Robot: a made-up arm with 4 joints.
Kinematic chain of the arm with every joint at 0, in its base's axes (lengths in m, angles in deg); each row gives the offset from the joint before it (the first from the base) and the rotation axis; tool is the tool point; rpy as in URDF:
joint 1: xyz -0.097 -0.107 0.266 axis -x
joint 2: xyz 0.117 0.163 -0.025 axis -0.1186 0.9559 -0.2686
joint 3: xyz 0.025 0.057 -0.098 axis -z
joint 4: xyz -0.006 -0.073 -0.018 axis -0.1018 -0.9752 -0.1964
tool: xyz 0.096 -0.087 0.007 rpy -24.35 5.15 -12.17
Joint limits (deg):
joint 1: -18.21..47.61
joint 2: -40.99..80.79
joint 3: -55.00..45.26
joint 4: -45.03..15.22
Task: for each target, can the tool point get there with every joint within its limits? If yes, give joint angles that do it. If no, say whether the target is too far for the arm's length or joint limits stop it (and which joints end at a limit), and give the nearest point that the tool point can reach.
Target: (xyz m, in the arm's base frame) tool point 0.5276 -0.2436 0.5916
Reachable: no: too far | nearest point 0.2166 0.0422 0.3423 | short by 0.490 m
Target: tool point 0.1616 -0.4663 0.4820
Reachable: no: joint limits stop it (at a limit: joint 1) | nearest point 0.0740 -0.1745 0.1525 | short by 0.449 m
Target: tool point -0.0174 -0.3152 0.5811
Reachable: no: joint limits stop it (at a limit: joint 1, joint 2, joint 3, joint 4) | nearest point -0.0861 -0.0427 0.3161 | short by 0.386 m
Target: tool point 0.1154 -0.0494 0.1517
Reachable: yes | joints -4.37 -13.49 16.68 0.43
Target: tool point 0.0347 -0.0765 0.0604
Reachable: yes | joints 6.77 44.47 -13.12 -6.10
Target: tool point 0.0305 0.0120 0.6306
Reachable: no: joint limits stop it (at a limit: joint 1, joint 2, joint 3, joint 4) | nearest point 0.2213 0.1012 0.3786 | short by 0.328 m
